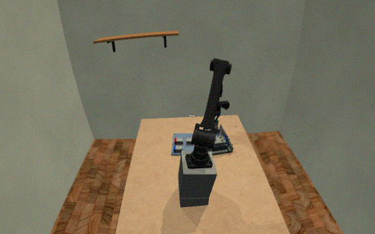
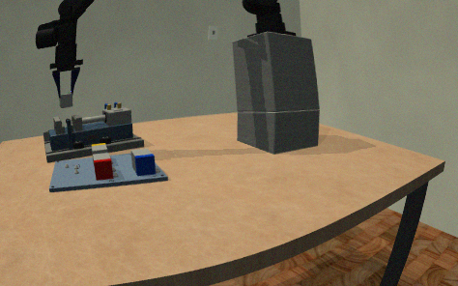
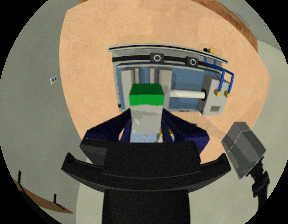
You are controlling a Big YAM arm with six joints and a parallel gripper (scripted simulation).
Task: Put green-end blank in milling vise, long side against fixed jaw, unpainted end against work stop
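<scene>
The green-ended blank lies 20 mm below my hand. From my hand the other things lie so: yellow-ended blank: 60 mm behind, 200 mm to the left, 130 mm below; then milling vise: 70 mm behind, 10 mm to the left, 120 mm below; then fixed jaw: 30 mm ahead, 10 mm to the left, 80 mm below.
</scene>
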